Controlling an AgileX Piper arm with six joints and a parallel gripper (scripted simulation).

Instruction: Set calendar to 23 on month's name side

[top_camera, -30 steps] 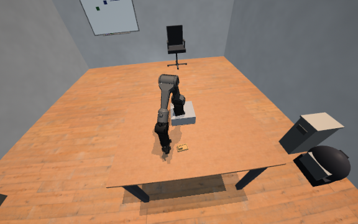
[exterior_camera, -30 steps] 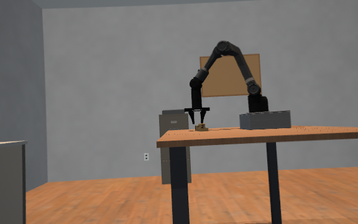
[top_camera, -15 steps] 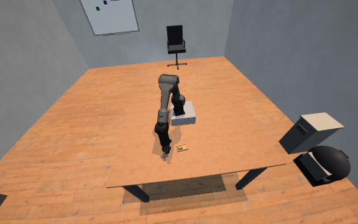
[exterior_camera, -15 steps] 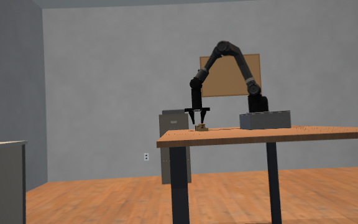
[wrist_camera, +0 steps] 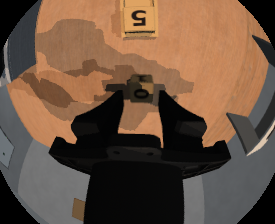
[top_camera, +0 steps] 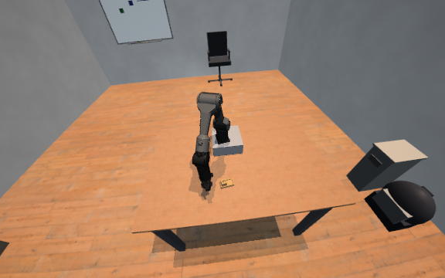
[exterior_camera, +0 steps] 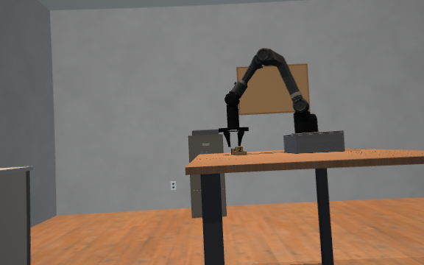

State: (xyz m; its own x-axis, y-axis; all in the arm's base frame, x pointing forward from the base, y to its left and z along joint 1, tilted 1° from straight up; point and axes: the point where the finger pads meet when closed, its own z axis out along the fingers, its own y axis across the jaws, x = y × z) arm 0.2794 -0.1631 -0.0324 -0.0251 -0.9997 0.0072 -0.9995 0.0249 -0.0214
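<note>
Now: hand 30 mm above the tan calendar cube. Also, from my hand: tan calendar tray: 110 mm to the left, 30 mm below.
</note>
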